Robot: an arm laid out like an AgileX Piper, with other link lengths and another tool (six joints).
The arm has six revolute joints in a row. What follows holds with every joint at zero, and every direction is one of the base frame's. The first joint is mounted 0.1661 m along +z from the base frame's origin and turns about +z. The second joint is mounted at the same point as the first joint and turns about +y. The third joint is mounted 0.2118 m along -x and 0.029 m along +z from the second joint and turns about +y. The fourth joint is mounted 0.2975 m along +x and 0.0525 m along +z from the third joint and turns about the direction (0.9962, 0, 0.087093). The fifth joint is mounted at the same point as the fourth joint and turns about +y. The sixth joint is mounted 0.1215 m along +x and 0.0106 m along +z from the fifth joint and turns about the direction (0.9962, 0, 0.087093). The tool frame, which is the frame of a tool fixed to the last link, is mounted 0.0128 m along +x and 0.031 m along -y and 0.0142 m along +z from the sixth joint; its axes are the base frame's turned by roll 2.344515, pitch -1.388 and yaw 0.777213 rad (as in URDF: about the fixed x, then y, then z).
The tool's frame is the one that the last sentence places.
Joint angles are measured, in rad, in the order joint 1, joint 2, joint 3, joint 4, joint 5, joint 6. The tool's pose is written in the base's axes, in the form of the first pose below.
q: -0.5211 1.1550 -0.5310 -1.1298 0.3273 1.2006
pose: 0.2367, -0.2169, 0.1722, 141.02, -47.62, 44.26
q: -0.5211 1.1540 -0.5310 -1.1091 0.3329 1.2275
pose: 0.2348, -0.2165, 0.1706, 141.04, -51.11, 44.96
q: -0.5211 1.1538 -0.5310 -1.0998 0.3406 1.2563
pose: 0.2329, -0.2165, 0.1693, 140.79, -54.03, 45.40
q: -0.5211 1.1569 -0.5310 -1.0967 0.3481 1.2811
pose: 0.2313, -0.2167, 0.1675, 140.54, -56.24, 45.43
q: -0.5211 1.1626 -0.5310 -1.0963 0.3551 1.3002
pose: 0.2300, -0.2169, 0.1652, 140.37, -57.84, 45.12
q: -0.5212 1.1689 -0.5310 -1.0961 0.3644 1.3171
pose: 0.2283, -0.2172, 0.1627, 140.12, -59.34, 44.57
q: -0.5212 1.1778 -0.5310 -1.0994 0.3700 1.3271
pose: 0.2274, -0.2174, 0.1600, 140.08, -59.98, 43.83
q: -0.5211 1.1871 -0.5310 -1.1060 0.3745 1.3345
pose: 0.2268, -0.2178, 0.1574, 140.08, -60.17, 43.03
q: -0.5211 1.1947 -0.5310 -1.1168 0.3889 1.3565
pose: 0.2246, -0.2185, 0.1552, 139.47, -61.38, 42.17
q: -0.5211 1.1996 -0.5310 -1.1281 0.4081 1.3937
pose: 0.2216, -0.2194, 0.1536, 138.39, -63.74, 41.68
